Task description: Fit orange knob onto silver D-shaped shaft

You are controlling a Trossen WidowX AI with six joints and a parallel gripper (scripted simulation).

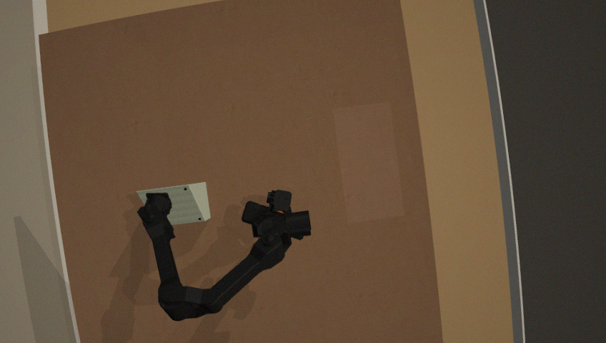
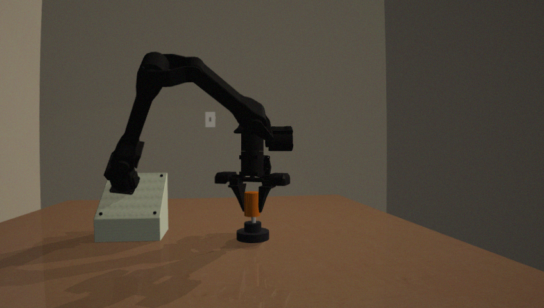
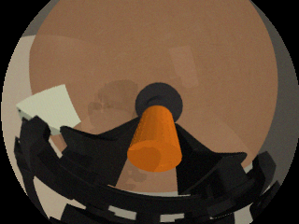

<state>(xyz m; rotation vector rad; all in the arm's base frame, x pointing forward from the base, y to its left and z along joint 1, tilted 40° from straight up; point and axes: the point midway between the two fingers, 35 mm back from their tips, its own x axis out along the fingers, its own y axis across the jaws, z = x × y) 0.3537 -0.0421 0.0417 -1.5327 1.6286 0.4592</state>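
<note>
Right now the orange knob is 30 mm above my gripper tip. Round my gripper tip: black round pedestal: 40 mm below.
</note>
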